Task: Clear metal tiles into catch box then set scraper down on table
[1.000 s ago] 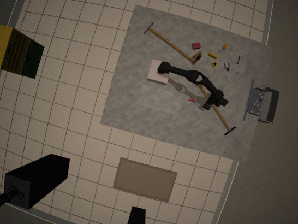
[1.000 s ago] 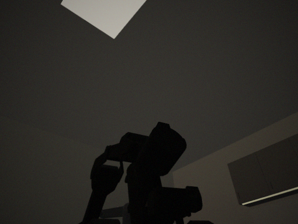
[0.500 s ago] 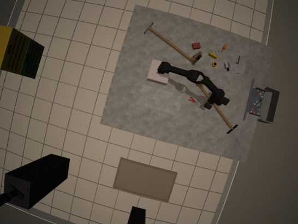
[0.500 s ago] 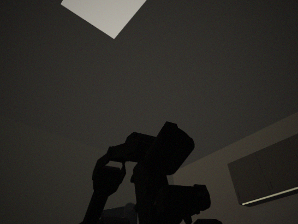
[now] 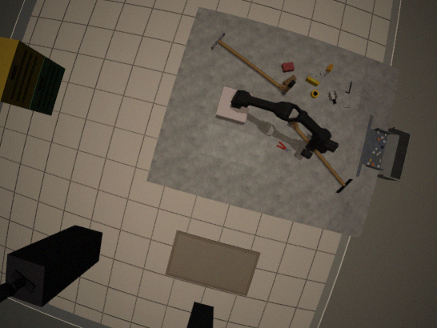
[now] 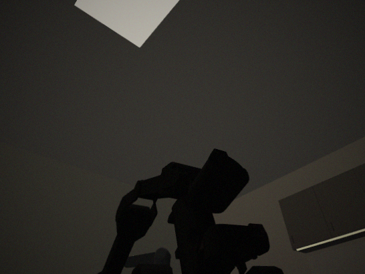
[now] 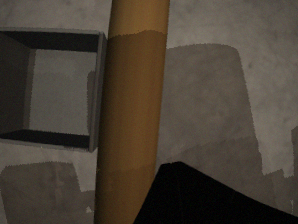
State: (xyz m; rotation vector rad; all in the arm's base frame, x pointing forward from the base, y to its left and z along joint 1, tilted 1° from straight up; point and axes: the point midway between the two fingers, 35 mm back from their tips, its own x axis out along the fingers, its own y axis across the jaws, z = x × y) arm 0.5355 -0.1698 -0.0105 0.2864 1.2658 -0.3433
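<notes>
Right now the small box is 50 mm ahead of my gripper tip and 20 mm to the left of it. Round my gripper tip: yellow ring: 30 mm behind, 380 mm to the left; then brown block: 220 mm behind, 420 mm to the left; then long scraper: 70 mm ahead, 30 mm to the right, 50 mm above.
</notes>
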